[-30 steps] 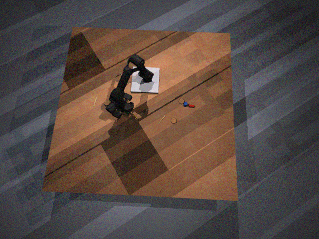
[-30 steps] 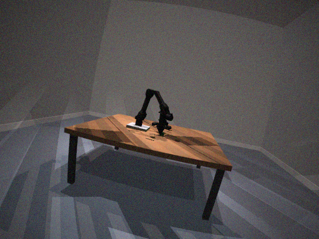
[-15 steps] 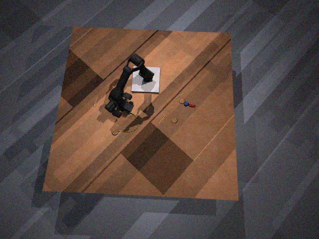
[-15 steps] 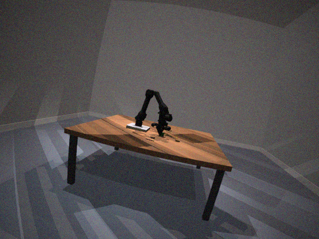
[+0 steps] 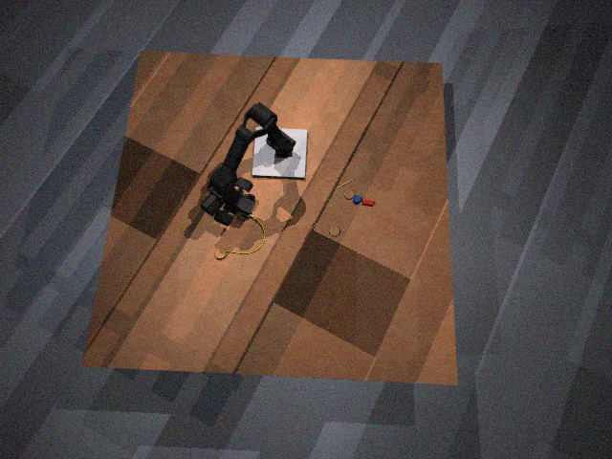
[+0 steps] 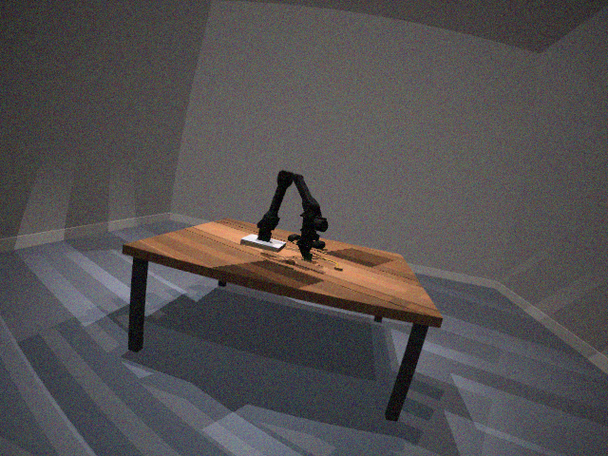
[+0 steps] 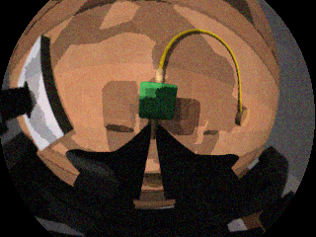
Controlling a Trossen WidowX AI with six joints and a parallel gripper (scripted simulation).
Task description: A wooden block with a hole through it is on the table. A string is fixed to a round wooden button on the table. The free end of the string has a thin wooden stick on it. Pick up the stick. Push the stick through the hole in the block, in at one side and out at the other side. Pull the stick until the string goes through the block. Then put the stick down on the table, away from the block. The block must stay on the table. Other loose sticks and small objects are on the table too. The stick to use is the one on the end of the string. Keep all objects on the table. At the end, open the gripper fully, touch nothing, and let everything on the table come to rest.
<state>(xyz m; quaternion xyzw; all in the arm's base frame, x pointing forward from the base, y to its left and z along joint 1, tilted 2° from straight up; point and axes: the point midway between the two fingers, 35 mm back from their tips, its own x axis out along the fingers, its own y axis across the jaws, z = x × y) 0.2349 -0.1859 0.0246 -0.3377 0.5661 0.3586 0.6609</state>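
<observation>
Right now my gripper tip is 3 cm to the right of the green block, 2 cm short of it and 1 cm below it. The rest, counted from my gripper tip: round wooden button: 17 cm ahead, 7 cm to the right; then blue piece: 46 cm to the left, 1 cm behind, 1 cm above; then thin wooden stick: 4 cm to the left, 2 cm ahead, 1 cm above.
</observation>
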